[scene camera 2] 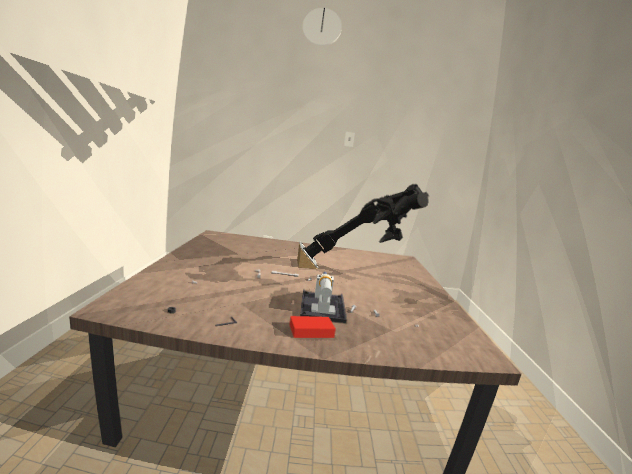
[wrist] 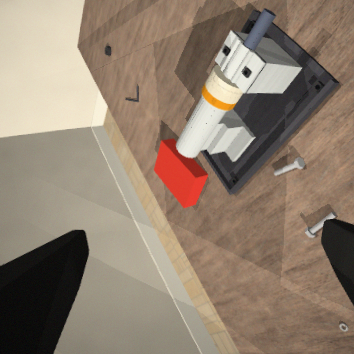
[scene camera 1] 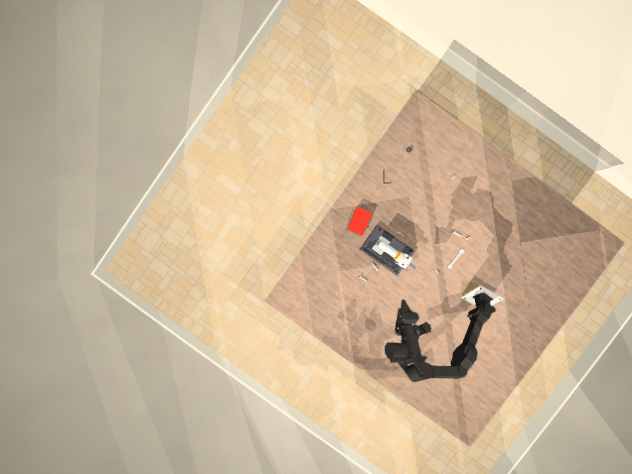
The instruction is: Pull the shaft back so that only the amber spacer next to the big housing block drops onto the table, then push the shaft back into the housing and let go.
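Places are measured from the arm's base along level axes (x ahead, y left, z up), in centimetres.
Pixels of known places: gripper, fingertip midpoint: (scene camera 2: 376, 233) (wrist: 205, 236) (scene camera 1: 401, 303); arm's base at its link origin: (scene camera 2: 308, 253) (scene camera 1: 482, 298).
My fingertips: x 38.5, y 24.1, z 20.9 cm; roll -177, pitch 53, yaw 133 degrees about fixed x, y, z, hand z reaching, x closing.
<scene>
For each thing: its top centre in the pictures, then the offset to it from my fingertips. "pt": a spot on its surface instead.
- blue-grey shaft at a spot on its surface: (wrist: 260, 30) (scene camera 1: 411, 267) pt dx -0.9, dy -16.1, dz -18.1 cm
- cream band at a spot on its surface: (wrist: 223, 83) pt dx +5.5, dy -15.5, dz -16.7 cm
- amber spacer at a spot on its surface: (wrist: 218, 98) (scene camera 1: 397, 258) pt dx +7.4, dy -15.2, dz -16.9 cm
- red block at its top centre: (wrist: 172, 173) (scene camera 2: 312, 322) (scene camera 1: 359, 221) dx +31.1, dy -20.1, dz -23.5 cm
- hex key at its top centre: (wrist: 130, 92) (scene camera 2: 224, 320) (scene camera 1: 387, 176) dx +32.7, dy -46.2, dz -26.1 cm
- dark nut at its top centre: (wrist: 105, 49) (scene camera 2: 171, 308) (scene camera 1: 409, 149) dx +31.5, dy -63.3, dz -25.5 cm
- wrench at its top centre: (scene camera 2: 285, 272) (scene camera 1: 456, 258) dx -19.1, dy -32.9, dz -25.8 cm
A dark tray (scene camera 1: 368, 245) (scene camera 2: 339, 312) (wrist: 285, 125) bears the assembly. The big pale housing block (wrist: 280, 71) stands at its far end in the wrist view, with the blue-grey shaft (scene camera 1: 412, 265) (wrist: 260, 30) sticking out beyond it. On the other side of the housing are a cream band (wrist: 223, 83), the amber spacer (scene camera 1: 397, 255) (wrist: 218, 98) and a long white cylinder (scene camera 1: 386, 248) (scene camera 2: 324, 292) (wrist: 200, 129), in line. A smaller pale support (wrist: 230, 137) stands below the cylinder. My gripper (scene camera 1: 414, 316) (scene camera 2: 380, 229) (wrist: 205, 236) is open and empty, raised above the table and apart from the assembly.
A red block (scene camera 1: 359, 220) (scene camera 2: 312, 327) (wrist: 180, 176) lies beside the tray. Bolts (wrist: 290, 166) (wrist: 320, 225) lie on its other side. A hex key (scene camera 1: 385, 178) (scene camera 2: 227, 322) (wrist: 135, 95), a dark nut (scene camera 1: 409, 149) (scene camera 2: 171, 309) (wrist: 108, 50) and a wrench (scene camera 1: 455, 258) (scene camera 2: 284, 273) lie farther off.
</scene>
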